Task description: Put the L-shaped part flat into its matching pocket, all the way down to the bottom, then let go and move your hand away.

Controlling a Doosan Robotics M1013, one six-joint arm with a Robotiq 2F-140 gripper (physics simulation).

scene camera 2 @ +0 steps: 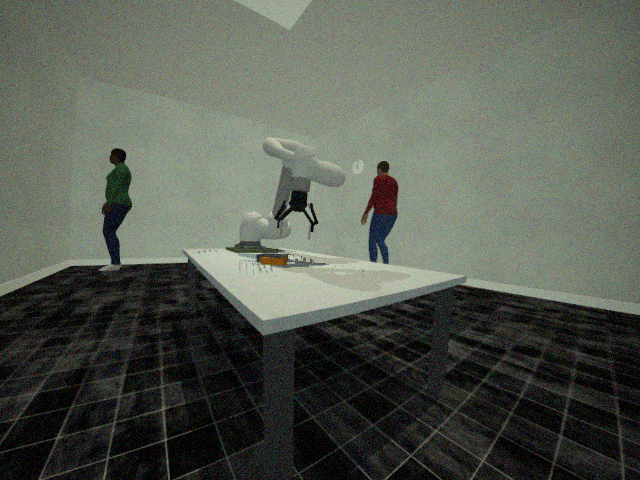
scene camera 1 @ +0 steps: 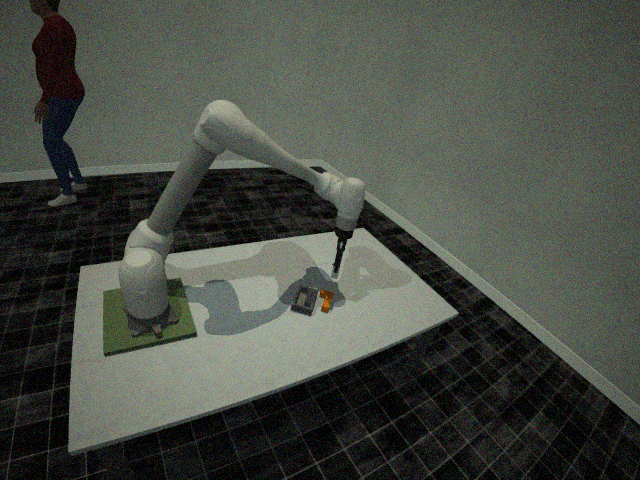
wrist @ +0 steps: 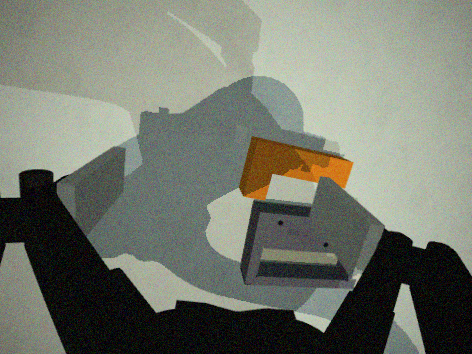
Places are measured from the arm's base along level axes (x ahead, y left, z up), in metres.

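Pixels of known places: gripper, fingertip midpoint: (scene camera 2: 294, 237) (scene camera 1: 336, 270) (wrist: 222, 183); arm's base, origin of the base link: (scene camera 2: 250, 248) (scene camera 1: 150, 314).
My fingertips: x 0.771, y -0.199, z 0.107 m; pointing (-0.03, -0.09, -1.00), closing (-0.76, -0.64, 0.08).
For each thing: its top centre in the pictures, then the offset to it from my fingertips. Level surfaces: height alone.
- orange L-shaped part, middle of its top: (wrist: 299, 179) (scene camera 1: 325, 298) (scene camera 2: 274, 257) dx -0.083, dy -0.050, dz -0.097 m
- dark grey tray, middle of its top: (wrist: 311, 254) (scene camera 1: 305, 296) (scene camera 2: 272, 254) dx -0.161, dy -0.005, dz -0.090 m
- white table, its level: dz -0.126 m
The orange L-shaped part (scene camera 1: 327, 301) (scene camera 2: 273, 260) (wrist: 262, 160) lies flat on the table, outside the pocket and beside the dark grey tray (scene camera 1: 302, 310) (wrist: 300, 284). In the wrist view the part is just above the tray, with a narrow gap between them. The tray's recess shows a flat floor with two small dark holes and a pale strip; I cannot make out its full outline. My gripper (scene camera 1: 335, 274) (scene camera 2: 294, 230) (wrist: 222, 183) is wide open and empty, above the table. In the wrist view its right finger hides the tray's right side and a corner of the part.
The white table (scene camera 1: 206, 382) (scene camera 2: 289, 299) carries the arm's base on a green plate (scene camera 1: 113, 330). A person in red (scene camera 1: 56, 56) (scene camera 2: 384, 196) and a person in green (scene camera 2: 118, 186) stand on the floor beyond the table. Shadows of the arm lie across the table top.
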